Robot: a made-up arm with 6 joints.
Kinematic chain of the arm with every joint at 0, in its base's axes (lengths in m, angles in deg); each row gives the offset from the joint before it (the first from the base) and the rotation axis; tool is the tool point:
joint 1: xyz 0 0 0.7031 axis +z
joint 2: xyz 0.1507 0 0 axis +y
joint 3: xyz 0 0 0.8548 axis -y
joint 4: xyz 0 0 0.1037 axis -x
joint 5: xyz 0.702 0 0 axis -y
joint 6: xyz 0.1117 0 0 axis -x
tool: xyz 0 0 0
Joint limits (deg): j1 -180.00..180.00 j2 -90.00..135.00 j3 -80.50..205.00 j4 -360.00..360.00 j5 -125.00..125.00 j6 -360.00..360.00
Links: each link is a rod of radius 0.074 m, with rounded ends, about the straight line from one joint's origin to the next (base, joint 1, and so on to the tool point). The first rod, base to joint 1, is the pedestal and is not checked.
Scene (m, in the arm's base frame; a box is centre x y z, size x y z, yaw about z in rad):
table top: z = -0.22
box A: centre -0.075 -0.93 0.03 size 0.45 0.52 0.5 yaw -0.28
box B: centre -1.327 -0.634 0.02 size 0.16 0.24 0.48 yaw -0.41
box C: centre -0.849 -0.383 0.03 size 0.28 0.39 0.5 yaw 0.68
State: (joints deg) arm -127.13 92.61 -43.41 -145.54 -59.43 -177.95
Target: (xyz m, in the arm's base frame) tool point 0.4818 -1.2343 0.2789
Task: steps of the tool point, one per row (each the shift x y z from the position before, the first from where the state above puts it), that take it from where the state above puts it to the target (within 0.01 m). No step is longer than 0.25 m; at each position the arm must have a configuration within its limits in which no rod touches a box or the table.
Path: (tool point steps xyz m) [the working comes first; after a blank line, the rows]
Joints at the target: -71.11 71.96 -4.13 -145.10 -61.51 -177.95
Straight joint move there: touches box A.

1: 0.0544 0.0027 0.1671
2: 0.0653 0.0307 0.1647
3: 0.0708 0.0600 0.1576
4: -0.0152 -0.1583 -0.0492
5: 0.0118 -0.1820 0.0089
6: 0.0480 -0.1833 0.0709
7: 0.1483 -0.1484 -0.0793
8: 0.1903 -0.1049 -0.0828
9: 0.2181 -0.0511 -0.0845

